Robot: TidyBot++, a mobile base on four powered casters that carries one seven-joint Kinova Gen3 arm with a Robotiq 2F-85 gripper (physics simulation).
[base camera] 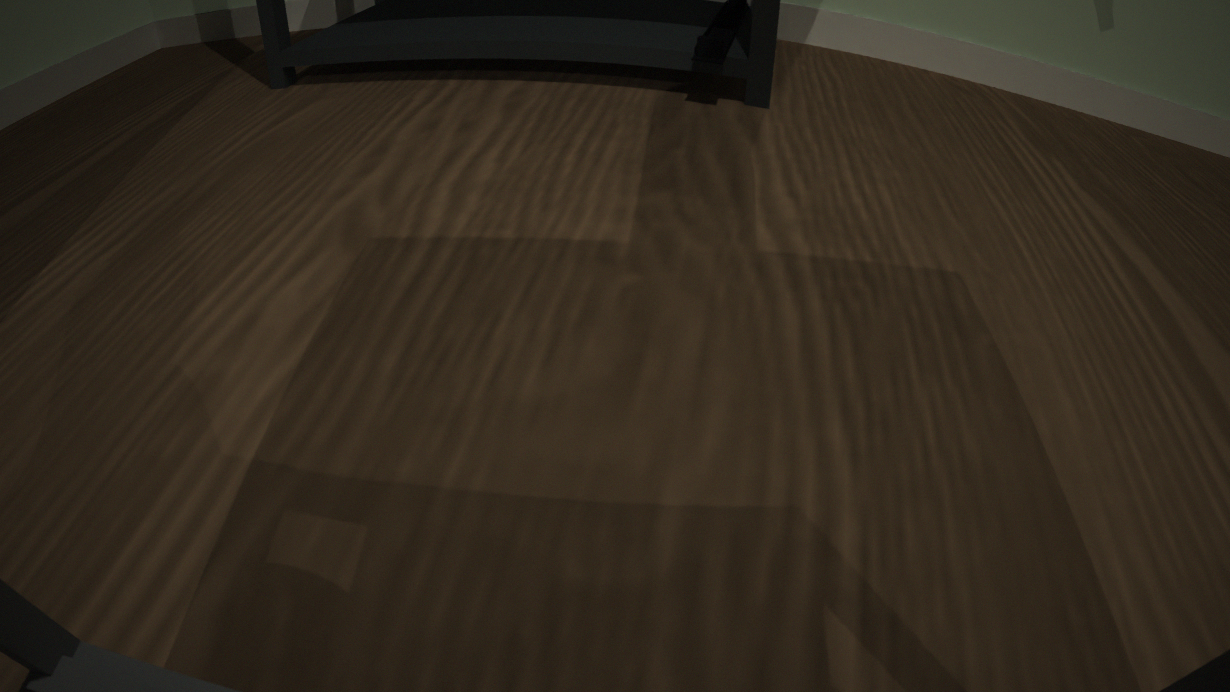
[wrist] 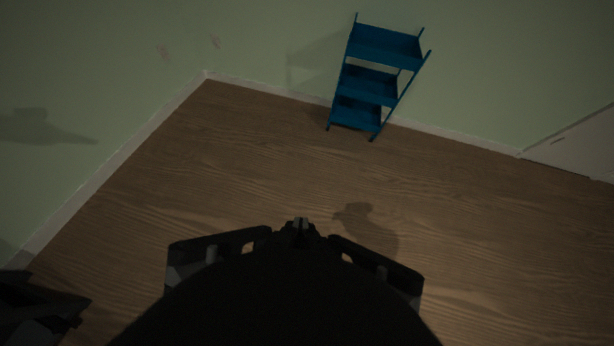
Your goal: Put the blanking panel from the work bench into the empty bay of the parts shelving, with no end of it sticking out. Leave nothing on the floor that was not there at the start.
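Frame: origin at the arm's base, x right, y back, z down, level; millimetres.
Where they show: gripper, between the fingertips: [wrist: 299,226].
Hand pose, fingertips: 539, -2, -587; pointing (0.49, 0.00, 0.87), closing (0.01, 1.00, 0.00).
Each offset is from my fingertips to the top centre of the thing, as dx, dy, dz. "pt": to the spot under its first point.
The dark grey shelving [base camera: 507,41] stands at the top of the base camera view, with its lowest shelf and the feet of its posts showing. A long, narrow black piece {-398, -1248, +875} [base camera: 720,36], which may be the blanking panel, lies at a slant on the right end of that shelf. Its near end reaches the shelf's front edge and seems to stick out a little; the dark makes this hard to tell. My gripper [wrist: 299,226] is shut and empty, high above the floor and away from the shelving. The work bench does not show for certain in either view.
A blue three-tier rack [wrist: 370,95] stands against the green wall in the wrist view. A white door [wrist: 575,142] is at the right. A dark, angular thing [wrist: 42,305] shows at the lower left. A small dark patch {pt -448, -1058, +983} [base camera: 701,98], perhaps shadow, lies before the shelving.
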